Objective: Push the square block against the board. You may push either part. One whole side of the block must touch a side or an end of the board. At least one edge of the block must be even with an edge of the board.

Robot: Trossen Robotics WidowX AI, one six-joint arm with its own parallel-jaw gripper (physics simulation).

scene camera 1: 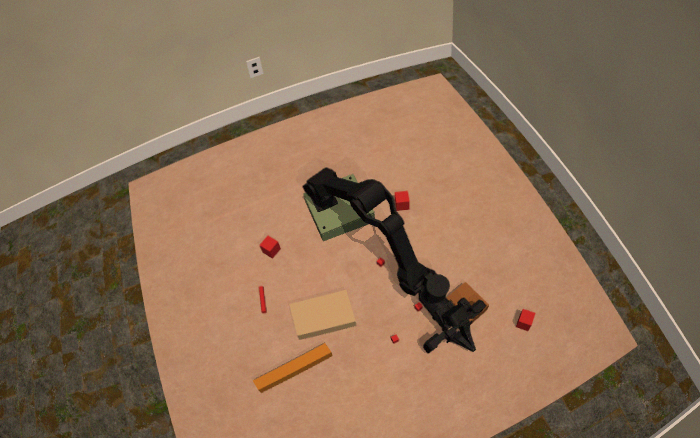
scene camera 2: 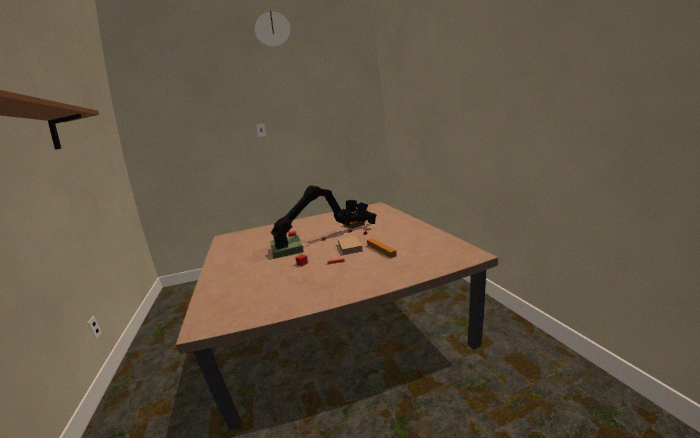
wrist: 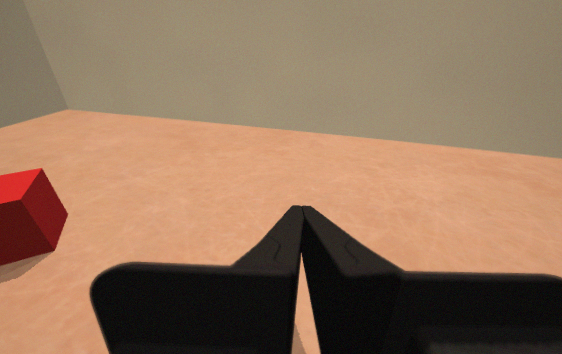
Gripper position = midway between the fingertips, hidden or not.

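My gripper (scene camera 1: 474, 351) shut, touching a brown square block. Orange board (scene camera 1: 321, 353) resting on the table. My gripper (wrist: 300, 215) visible again. In the wrist view the orange board is out of frame.
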